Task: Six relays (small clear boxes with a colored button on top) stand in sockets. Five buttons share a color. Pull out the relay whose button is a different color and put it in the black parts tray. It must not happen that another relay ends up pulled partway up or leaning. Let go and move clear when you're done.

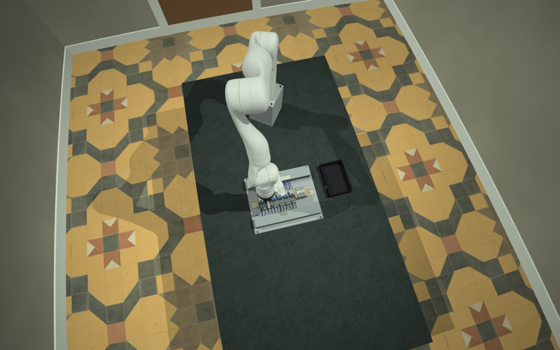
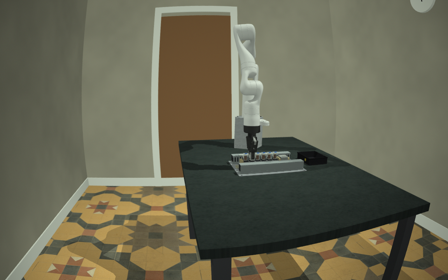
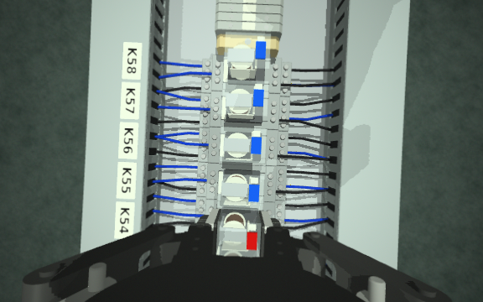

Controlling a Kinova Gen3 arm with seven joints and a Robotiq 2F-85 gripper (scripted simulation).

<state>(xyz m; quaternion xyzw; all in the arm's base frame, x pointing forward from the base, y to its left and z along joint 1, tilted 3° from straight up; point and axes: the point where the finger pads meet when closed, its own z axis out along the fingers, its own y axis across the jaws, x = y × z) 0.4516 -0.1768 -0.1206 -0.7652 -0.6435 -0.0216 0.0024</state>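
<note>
Right now my hand is 1 cm above the clear relay. Also, from my hand: panel: 7 cm to the left, 5 cm below, 1 cm ahead; black parts tray: 34 cm to the left, 4 cm below, 2 cm ahead.
</note>
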